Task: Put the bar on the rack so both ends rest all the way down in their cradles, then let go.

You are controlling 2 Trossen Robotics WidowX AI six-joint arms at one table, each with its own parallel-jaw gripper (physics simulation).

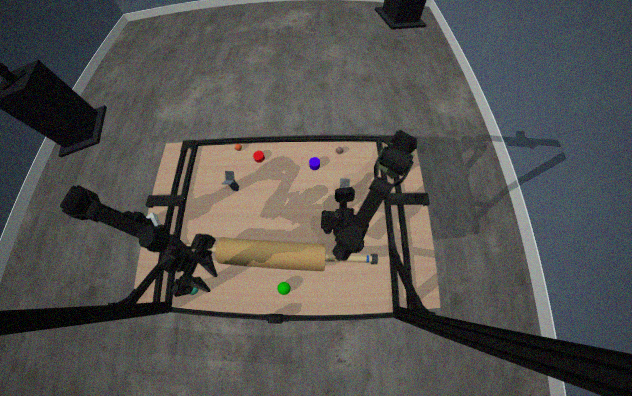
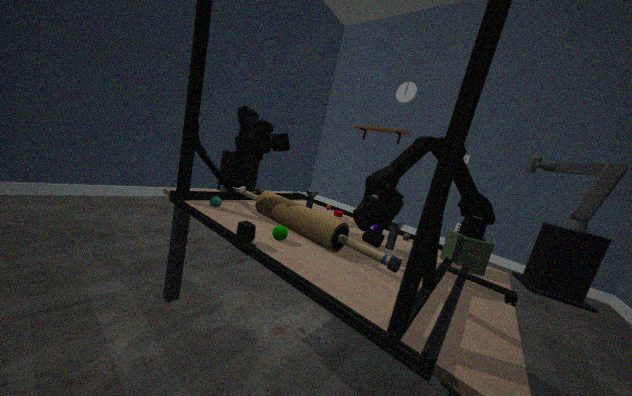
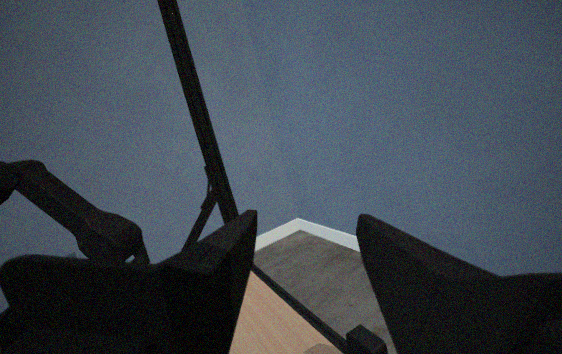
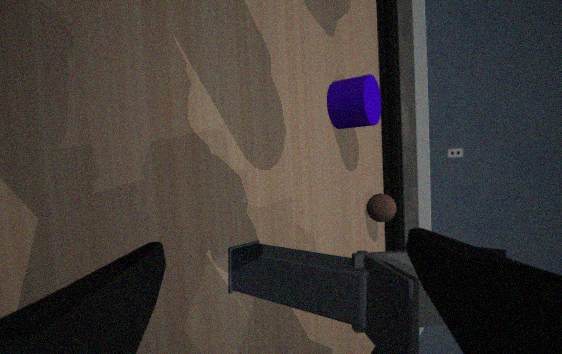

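Pixels of known places: left gripper, fingertip midpoint: (image 1: 212,284) (image 2: 266,140) (image 3: 307,221); right gripper, fingertip midpoint: (image 1: 335,200) (image 2: 380,230) (image 4: 288,246); left arm's base at its link origin: (image 2: 233,186); right arm's base at its link origin: (image 2: 470,236).
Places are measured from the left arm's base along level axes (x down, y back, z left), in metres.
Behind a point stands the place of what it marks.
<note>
The bar (image 1: 270,254) @(y -0.377, x -0.063, z -0.419 m) (image 2: 310,225) @(y -0.424, x -0.027, z -0.516 m), a thick tan roller with thin ends, lies across the front part of the table; its right end has a blue band and dark cap. The rack shows as two grey cradles: the left one (image 1: 229,179) @(y -0.411, x -0.049, z -0.079 m) (image 2: 310,199) @(y -0.410, x -0.033, z -0.094 m) and the right one (image 1: 345,182) @(y -0.747, x -0.062, z -0.376 m) (image 2: 393,235) @(y -0.731, x -0.022, z -0.400 m) (image 4: 300,280) @(y -0.724, x -0.014, z -0.393 m); no bar rests in them. My left gripper (image 1: 213,282) @(y -0.225, x -0.255, z -0.434 m) (image 3: 307,221) @(y -0.225, x -0.255, z -0.434 m) is part open and empty, above the table near the bar's left end. My right gripper (image 1: 345,223) (image 4: 288,246) @(y -0.681, x -0.032, z -0.402 m) is wide open and empty, above the table between the bar and the right cradle.
A green ball (image 1: 283,288) @(y -0.339, x -0.011, z -0.532 m) (image 2: 280,232) @(y -0.341, x 0.003, z -0.552 m) lies in front of the bar, a teal ball (image 1: 194,290) @(y -0.060, x -0.001, z -0.343 m) (image 2: 215,201) @(y -0.058, x 0.007, z -0.349 m) at front left. Behind stand a red cylinder (image 1: 258,156) @(y -0.566, x 0.011, z -0.029 m) and a purple cylinder (image 1: 314,163) @(y -0.728, x 0.000, z -0.214 m) (image 4: 352,102) @(y -0.723, x 0.010, z -0.227 m), with a brown ball (image 1: 340,150) @(y -0.857, x 0.006, z -0.230 m) (image 4: 381,207) @(y -0.849, x 0.014, z -0.232 m). Black frame bars edge the table.
</note>
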